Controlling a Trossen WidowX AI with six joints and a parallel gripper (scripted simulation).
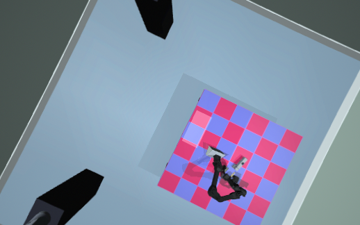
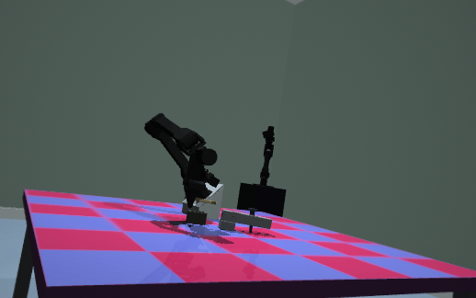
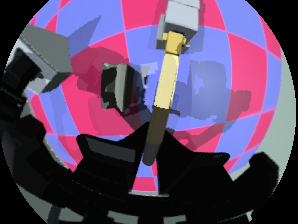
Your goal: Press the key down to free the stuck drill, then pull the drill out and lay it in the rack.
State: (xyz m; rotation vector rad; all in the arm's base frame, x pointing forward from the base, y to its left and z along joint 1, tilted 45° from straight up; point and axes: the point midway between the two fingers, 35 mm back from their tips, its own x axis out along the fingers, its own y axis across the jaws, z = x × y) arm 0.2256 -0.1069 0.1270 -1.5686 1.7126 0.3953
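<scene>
Right now the drill is 10 mm ahead of my gripper tip, 40 mm to the left of it and 30 mm above it. Round my gripper tip: grey rack (50 mm behind, 60 mm to the left, 40 mm below); then dark key pin (80 mm ahead, 210 mm to the left, 10 mm below); then grey housing block (80 mm ahead, 190 mm to the left, 20 mm below).
</scene>
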